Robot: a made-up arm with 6 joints.
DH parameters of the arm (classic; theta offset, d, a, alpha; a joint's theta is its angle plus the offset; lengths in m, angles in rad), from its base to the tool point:
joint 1: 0 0.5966 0.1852 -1.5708
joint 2: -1.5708 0 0.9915 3.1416
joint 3: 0 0 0.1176 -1.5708
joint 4: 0 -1.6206 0 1.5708
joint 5: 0 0 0 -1.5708
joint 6: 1.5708 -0.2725 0 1.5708
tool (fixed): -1.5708 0 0 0
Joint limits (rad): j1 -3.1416..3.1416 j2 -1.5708..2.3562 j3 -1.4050..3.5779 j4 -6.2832..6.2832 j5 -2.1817..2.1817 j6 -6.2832..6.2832
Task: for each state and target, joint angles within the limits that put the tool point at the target. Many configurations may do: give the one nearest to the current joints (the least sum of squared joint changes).
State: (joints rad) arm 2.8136 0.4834 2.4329 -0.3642 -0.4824 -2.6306
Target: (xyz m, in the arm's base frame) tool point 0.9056 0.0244 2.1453
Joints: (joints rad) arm 3.1416 0.6367 3.3805 0.1517 -0.6335 -2.6306
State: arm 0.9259 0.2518 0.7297 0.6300 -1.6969 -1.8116
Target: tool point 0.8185 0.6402 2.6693
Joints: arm 0.8123 -0.2303 0.6320 0.6354 -1.8851 -1.8116
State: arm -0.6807 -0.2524 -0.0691 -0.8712 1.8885 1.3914
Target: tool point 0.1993 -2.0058 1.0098
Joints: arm -1.3648 0.3204 -0.1913 -0.9319 1.7495 1.3914
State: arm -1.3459 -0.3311 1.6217 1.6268 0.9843 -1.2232
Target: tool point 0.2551 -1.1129 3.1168
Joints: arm -1.5621 0.1221 1.1598 1.7079 1.1410 -1.2232
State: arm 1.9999 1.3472 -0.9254 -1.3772 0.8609 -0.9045
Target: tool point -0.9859 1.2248 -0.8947
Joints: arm 2.3606 1.2762 -0.1511 -1.2833 0.7384 -0.9045
